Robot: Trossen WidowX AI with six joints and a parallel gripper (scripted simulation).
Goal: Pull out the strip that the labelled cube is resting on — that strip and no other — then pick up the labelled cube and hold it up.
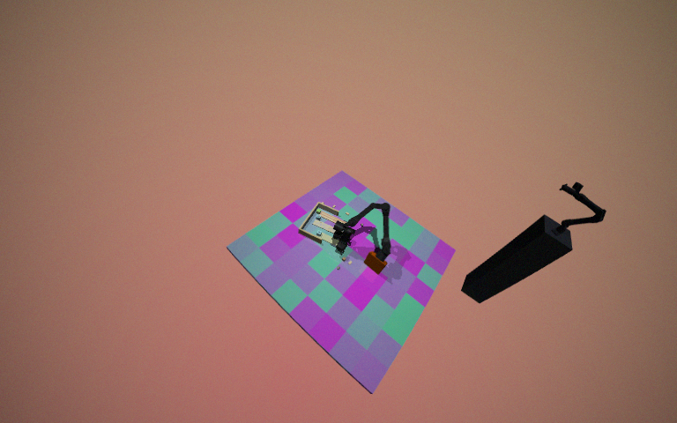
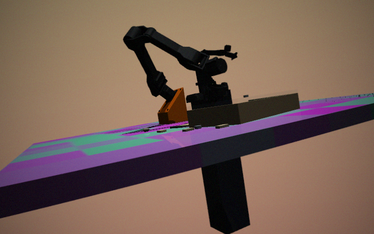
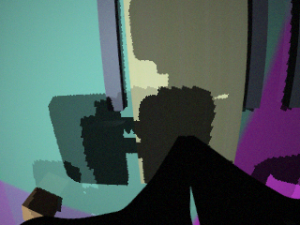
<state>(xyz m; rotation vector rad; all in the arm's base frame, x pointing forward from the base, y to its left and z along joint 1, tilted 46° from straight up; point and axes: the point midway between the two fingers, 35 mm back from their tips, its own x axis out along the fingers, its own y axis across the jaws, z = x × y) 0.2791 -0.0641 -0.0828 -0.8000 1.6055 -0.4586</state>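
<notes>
The beige strip is 90 mm ahead of my gripper tip and 20 mm to the left of it.
</notes>
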